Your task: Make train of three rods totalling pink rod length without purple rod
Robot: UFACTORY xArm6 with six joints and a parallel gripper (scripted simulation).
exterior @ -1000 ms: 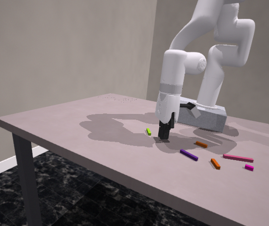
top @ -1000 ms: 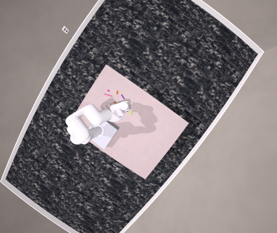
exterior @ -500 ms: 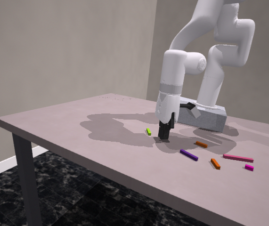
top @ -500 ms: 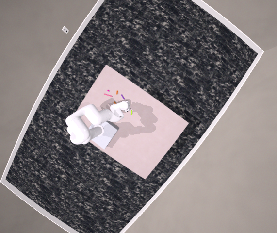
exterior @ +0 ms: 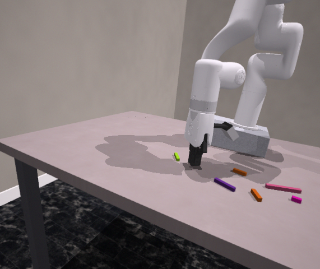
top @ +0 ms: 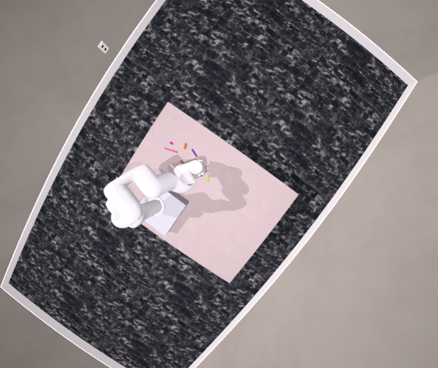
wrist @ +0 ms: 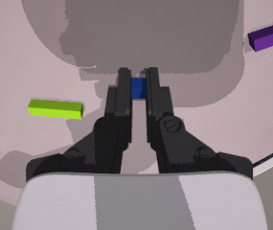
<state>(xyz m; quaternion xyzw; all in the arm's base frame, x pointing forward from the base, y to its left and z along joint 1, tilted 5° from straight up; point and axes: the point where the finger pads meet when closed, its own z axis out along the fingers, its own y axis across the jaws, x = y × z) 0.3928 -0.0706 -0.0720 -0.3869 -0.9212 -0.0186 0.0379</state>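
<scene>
The blue rod lies 20 mm below my hand. From my hand the other things lie so: lime rod 30 mm behind, 70 mm to the right, 30 mm below; purple rod 40 mm ahead, 110 mm to the left, 30 mm below; pink rod 50 mm behind, 250 mm to the left, 30 mm below.
</scene>
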